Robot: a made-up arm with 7 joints.
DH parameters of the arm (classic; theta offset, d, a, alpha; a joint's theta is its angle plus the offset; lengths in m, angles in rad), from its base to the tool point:
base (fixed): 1.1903 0 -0.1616 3.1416
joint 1: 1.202 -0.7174 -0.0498 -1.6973
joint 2: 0 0.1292 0.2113 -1.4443
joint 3: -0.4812 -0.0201 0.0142 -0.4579
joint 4: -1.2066 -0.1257 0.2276 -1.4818
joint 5: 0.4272 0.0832 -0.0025 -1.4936
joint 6: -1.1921 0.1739 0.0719 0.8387
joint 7: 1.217 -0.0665 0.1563 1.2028
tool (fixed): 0.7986 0.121 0 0
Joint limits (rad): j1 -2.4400..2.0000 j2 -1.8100..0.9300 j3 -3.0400..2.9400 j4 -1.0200..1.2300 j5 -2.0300..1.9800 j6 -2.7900..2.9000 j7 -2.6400..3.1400
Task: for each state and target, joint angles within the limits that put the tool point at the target. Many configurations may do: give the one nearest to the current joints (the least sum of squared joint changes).
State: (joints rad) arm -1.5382 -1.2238 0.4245 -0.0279 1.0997 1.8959 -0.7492
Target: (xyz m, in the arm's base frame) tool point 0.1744 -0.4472 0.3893
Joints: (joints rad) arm -1.2911 -1.0933 0.5645 0.0045 1.3343 1.6614 -0.7197
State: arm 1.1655 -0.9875 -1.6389 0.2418 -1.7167 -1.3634 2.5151
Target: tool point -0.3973 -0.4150 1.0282
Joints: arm 0.6127 -1.5085 -1.4464 0.2726 -1.5469 -1.4105 1.6213
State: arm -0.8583 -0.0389 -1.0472 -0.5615 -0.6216 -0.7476 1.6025
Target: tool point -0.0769 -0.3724 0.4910
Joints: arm -1.1026 0.2295 -1.1077 -0.6282 -0.3765 -0.5564 2.1655
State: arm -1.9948 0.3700 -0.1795 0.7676 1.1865 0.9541 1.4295
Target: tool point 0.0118 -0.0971 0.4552
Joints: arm -1.9848 -0.2832 -0.6350 0.9552 1.2959 0.6075 0.9120
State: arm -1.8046 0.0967 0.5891 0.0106 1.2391 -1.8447 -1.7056
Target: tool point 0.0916 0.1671 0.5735
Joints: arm -1.8521 -0.6636 0.7604 0.2804 0.9862 -1.7463 -1.7872
